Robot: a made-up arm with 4 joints.
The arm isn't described. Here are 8 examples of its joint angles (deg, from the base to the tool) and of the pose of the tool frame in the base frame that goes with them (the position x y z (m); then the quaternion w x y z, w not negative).
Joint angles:
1: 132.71 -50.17 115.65 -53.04
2: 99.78 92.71 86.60 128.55
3: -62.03 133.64 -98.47 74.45
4: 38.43 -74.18 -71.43 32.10
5: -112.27 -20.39 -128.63 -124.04
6: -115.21 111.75 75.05 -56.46
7: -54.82 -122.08 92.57 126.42
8: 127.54 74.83 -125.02 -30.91
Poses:
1: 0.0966 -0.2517 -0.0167 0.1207 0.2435 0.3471 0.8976
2: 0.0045 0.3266 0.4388 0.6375 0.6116 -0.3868 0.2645
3: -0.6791 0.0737 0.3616 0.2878 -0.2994 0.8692 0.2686
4: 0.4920 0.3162 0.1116 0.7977 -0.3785 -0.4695 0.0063
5: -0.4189 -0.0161 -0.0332 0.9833 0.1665 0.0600 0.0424
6: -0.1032 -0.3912 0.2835 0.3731 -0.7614 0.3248 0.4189
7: 0.2012 0.2315 0.0704 0.0667 0.5978 0.6389 -0.4796
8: 0.4562 0.1041 0.2287 0.7700 0.3763 -0.4770 0.1948
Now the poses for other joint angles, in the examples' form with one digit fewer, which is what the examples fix.
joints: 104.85 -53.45 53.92 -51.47
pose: 0.219 -0.208 0.015 0.529 -0.350 -0.282 -0.719
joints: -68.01 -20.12 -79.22 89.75
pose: -0.493 0.382 -0.024 0.863 0.111 -0.135 0.473
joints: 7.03 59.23 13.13 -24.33
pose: -0.214 0.349 -0.038 0.869 0.078 0.488 0.032
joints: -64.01 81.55 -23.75 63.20
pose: -0.464 -0.094 -0.166 0.740 -0.513 0.405 0.161
